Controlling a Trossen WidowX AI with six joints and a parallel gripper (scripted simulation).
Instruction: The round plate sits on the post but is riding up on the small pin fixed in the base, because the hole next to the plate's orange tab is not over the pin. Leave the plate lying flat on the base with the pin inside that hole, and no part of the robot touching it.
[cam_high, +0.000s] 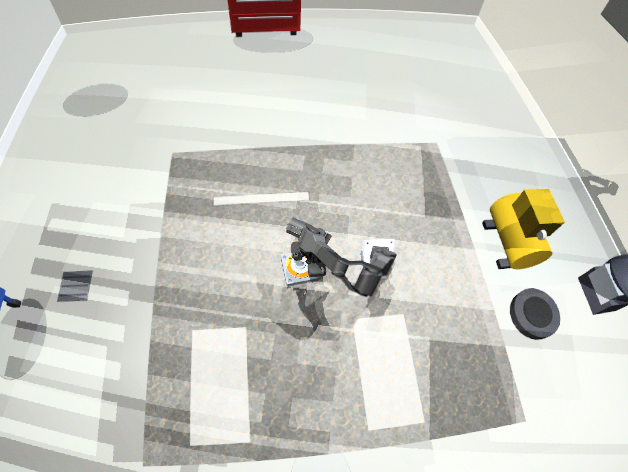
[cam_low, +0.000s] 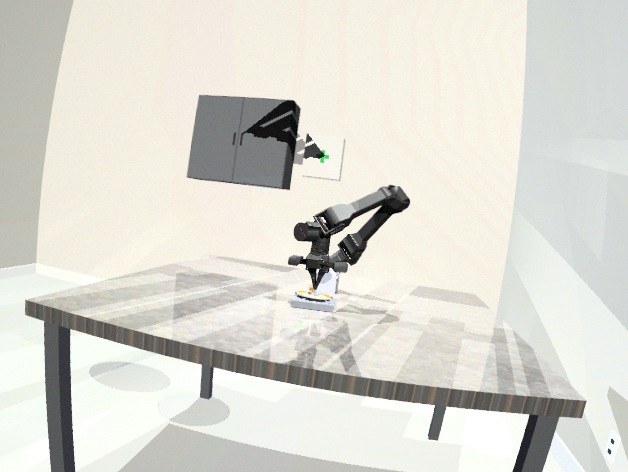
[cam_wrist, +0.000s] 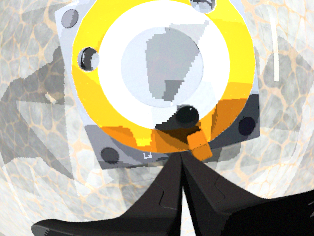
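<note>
My gripper tip is now 50 mm short of the square grey base, 20 mm above it and 10 mm to the right of it.
</note>
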